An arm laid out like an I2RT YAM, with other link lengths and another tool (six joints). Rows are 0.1 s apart.
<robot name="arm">
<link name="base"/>
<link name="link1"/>
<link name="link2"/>
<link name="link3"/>
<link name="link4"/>
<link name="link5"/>
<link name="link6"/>
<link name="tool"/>
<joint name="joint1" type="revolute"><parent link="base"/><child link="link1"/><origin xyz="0 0 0.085" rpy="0 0 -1.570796"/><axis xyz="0 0 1"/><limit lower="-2.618" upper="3.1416"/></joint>
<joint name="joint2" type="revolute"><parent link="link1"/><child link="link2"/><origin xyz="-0.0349 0.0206 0.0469" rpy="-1.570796 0 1.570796"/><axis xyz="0 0 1"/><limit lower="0" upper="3.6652"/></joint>
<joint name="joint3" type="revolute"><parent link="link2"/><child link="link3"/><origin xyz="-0.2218 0 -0.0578" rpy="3.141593 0 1.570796"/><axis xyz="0 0 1"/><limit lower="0" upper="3.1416"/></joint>
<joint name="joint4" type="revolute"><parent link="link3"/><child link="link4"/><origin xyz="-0.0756 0.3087 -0.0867" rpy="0 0 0"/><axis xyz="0 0 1"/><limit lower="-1.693" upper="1.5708"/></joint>
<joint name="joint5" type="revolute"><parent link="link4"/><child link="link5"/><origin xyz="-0.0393 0.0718 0.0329" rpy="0 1.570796 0"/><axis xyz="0 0 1"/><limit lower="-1.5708" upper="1.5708"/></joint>
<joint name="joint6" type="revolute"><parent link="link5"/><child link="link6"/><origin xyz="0 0.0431 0.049" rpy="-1.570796 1.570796 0"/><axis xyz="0 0 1"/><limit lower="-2.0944" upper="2.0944"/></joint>
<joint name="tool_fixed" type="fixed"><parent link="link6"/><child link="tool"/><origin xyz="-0.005 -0.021 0.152" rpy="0 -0.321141 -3.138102"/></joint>
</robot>
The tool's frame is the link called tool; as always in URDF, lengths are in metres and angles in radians.
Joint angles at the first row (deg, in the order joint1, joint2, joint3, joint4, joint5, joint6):
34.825 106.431 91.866 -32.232 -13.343 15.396
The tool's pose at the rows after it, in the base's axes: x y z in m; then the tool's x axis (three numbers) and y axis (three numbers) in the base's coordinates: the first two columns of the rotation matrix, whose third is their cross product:
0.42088 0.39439 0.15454 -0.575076 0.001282 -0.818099 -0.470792 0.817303 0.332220
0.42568 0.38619 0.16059 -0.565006 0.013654 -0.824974 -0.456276 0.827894 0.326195
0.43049 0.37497 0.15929 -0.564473 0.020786 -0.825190 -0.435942 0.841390 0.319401
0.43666 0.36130 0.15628 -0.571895 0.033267 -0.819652 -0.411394 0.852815 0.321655
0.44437 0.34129 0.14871 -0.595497 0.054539 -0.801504 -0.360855 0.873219 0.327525
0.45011 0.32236 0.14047 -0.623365 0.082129 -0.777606 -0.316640 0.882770 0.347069
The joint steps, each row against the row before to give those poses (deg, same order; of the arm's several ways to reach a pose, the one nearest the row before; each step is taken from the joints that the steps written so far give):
-0.754 -1.446 -0.608 0.066 1.849 0.662
-0.731 -1.102 -0.438 -0.085 0.681 0.114
-1.043 -0.846 -1.011 -0.082 0.530 -0.022
-1.596 -0.619 -0.989 -0.176 -0.236 0.022
-2.203 -0.282 -0.840 -1.095 -0.066 0.716
-2.480 -0.248 -1.128 -0.761 -1.330 0.599

